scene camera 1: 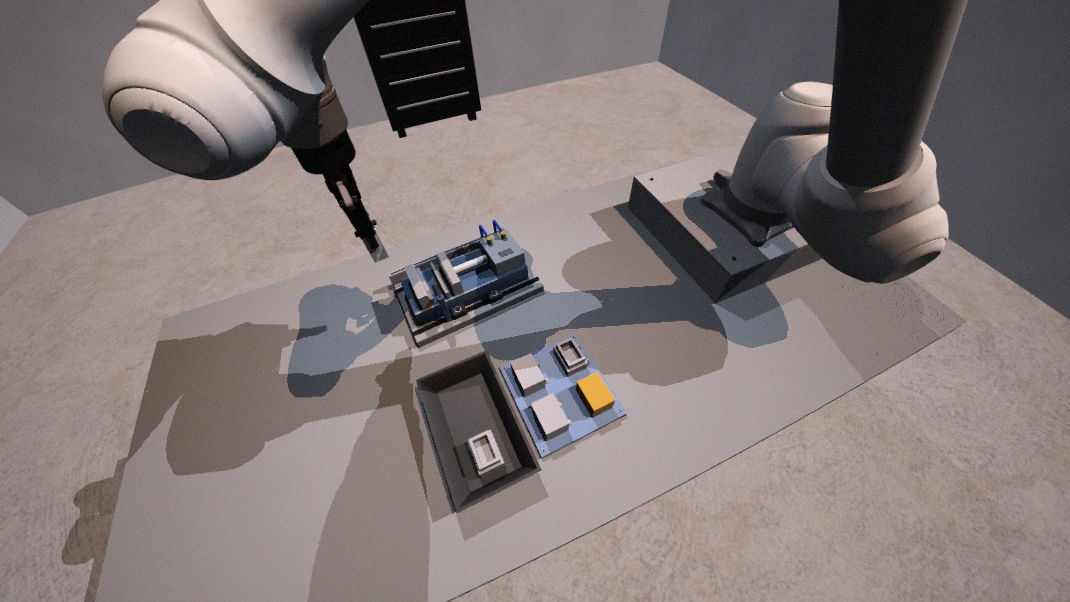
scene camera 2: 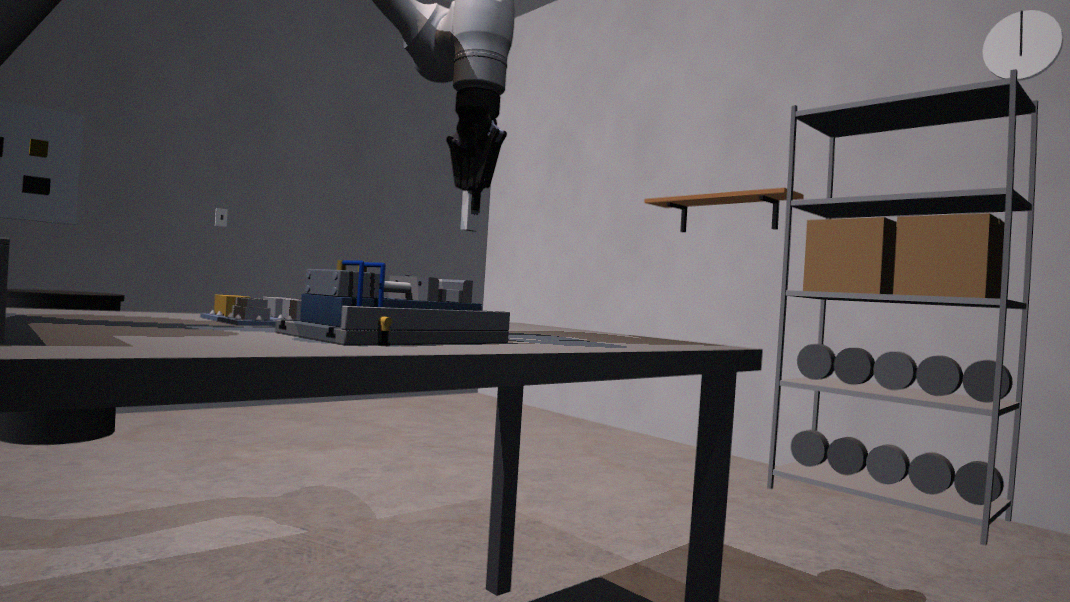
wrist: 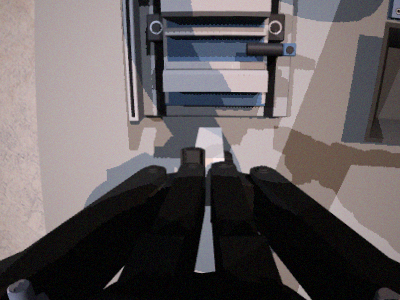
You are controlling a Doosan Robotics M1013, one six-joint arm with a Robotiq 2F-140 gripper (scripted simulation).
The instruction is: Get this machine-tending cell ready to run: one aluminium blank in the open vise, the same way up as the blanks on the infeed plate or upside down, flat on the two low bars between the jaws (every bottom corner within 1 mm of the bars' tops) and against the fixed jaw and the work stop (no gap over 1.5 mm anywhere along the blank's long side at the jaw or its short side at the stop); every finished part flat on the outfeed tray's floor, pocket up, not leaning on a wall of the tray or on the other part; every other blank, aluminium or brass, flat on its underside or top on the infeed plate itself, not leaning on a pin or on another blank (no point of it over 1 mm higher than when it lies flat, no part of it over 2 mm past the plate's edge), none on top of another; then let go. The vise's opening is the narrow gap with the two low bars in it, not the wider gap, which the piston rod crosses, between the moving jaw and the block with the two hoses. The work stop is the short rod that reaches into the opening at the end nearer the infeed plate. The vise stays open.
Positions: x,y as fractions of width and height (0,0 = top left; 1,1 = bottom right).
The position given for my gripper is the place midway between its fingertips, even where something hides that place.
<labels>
my gripper: scene camera 1 0.36,0.43; scene camera 2 0.44,0.38; wrist 0.53,0.48
</labels>
